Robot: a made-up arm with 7 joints.
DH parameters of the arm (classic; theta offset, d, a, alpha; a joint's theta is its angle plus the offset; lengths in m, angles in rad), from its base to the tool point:
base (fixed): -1.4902 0 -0.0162 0
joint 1: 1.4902 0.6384 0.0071 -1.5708
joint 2: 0 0.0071 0.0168 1.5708
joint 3: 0 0.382 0.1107 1.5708
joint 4: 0 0.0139 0.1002 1.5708
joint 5: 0 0.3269 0.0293 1.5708
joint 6: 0 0.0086 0.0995 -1.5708
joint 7: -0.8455 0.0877 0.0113 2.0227
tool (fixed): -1.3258 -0.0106 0 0
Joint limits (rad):
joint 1: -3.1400..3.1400
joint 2: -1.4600..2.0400
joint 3: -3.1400..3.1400
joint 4: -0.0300..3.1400
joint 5: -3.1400..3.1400
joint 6: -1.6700..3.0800
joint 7: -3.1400..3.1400
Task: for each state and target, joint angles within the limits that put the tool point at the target. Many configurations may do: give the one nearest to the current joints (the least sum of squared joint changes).
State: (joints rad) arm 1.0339 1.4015 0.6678 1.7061 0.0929 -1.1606 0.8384
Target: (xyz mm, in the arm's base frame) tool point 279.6 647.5 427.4
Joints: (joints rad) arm 0.8983 1.4114 0.6084 1.5816 0.1337 -1.4272 0.8340
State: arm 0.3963 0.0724 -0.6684 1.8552 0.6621 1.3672 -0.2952
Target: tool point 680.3 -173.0 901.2
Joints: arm 0.2320 0.4093 -0.7069 1.6269 0.6457 1.3772 -0.2889
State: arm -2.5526 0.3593 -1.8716 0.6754 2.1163 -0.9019 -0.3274
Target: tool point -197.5 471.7 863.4
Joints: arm -2.2567 -0.1325 -1.6551 1.0170 1.7993 -0.4002 -0.3584
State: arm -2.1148 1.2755 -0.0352 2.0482 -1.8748 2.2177 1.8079
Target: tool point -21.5 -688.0 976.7
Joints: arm -1.5284 0.6996 0.1787 2.2503 -1.9488 2.3045 1.8232
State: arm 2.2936 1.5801 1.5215 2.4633 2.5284 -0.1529 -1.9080
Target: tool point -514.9 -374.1 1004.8
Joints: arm 2.9564 0.9905 1.9526 2.0617 2.7018 -0.1918 -1.9089
